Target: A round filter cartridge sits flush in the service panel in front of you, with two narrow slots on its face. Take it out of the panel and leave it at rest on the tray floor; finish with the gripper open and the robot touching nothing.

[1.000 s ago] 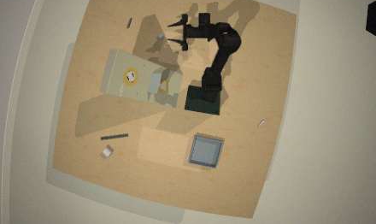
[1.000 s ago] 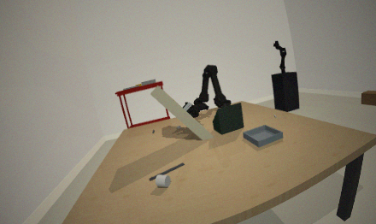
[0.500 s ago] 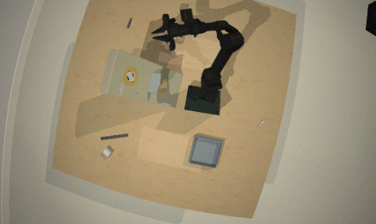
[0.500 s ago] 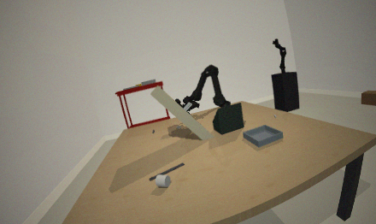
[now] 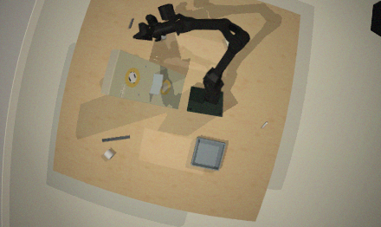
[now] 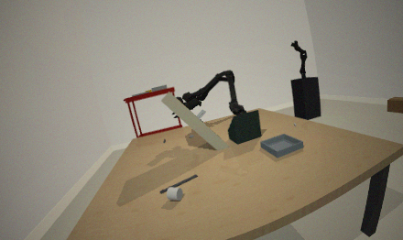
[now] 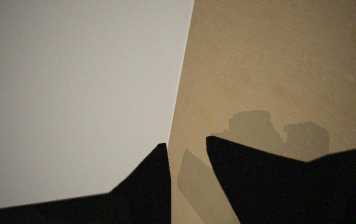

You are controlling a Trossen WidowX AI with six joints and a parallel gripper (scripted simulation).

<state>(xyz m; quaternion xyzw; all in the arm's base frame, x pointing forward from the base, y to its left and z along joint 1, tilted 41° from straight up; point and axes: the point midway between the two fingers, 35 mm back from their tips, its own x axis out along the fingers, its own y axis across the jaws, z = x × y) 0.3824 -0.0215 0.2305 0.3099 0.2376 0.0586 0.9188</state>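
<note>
Right now the filter cartridge is 18 cm to the left of my gripper tip, 8 cm above it and 7 cm behind it. The rest, counted from my gripper tip: grey knob: 19 cm below, 9 cm to the right, 9 cm behind; white block: 45 cm behind, 19 cm below, 17 cm to the right; grey tray: 51 cm behind, 43 cm to the left, 19 cm below.
</note>
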